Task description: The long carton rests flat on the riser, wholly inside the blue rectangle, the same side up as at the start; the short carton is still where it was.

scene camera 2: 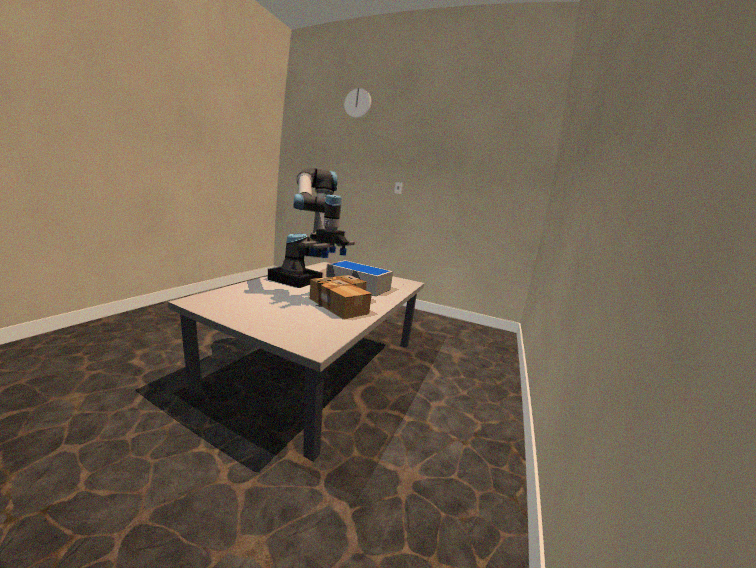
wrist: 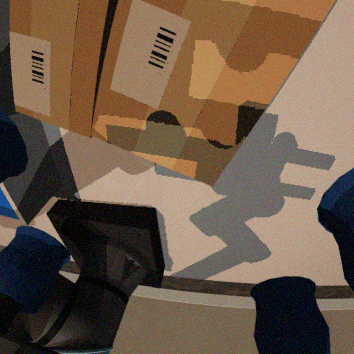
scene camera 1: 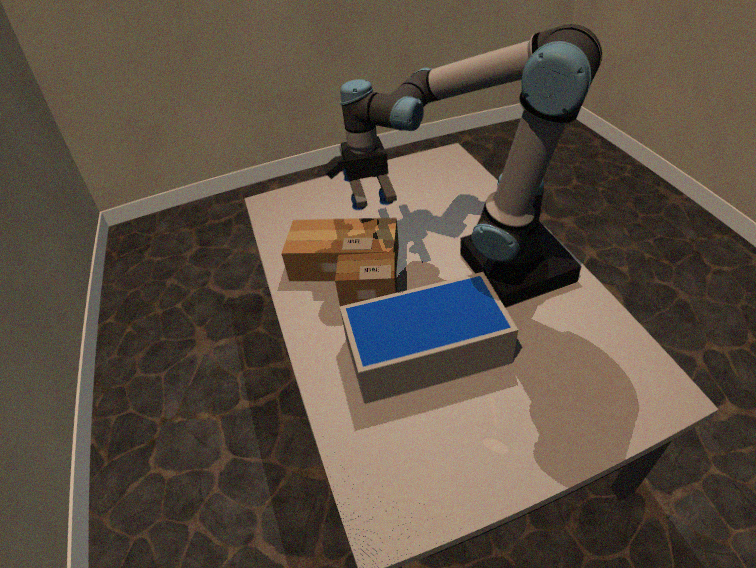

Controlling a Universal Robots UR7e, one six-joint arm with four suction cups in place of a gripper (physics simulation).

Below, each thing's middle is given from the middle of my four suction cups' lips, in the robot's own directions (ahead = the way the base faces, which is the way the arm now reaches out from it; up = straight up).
Labels:
My suction cup is 90 mm short of the long carton (scene camera 1: 310, 253), 10 mm to the left of it and 200 mm above it. From my suction cup the other things lie so: riser (scene camera 1: 402, 342) 50 mm behind, 370 mm to the left, 190 mm below; then short carton (scene camera 1: 359, 277) 50 mm ahead, 140 mm to the left, 200 mm below.

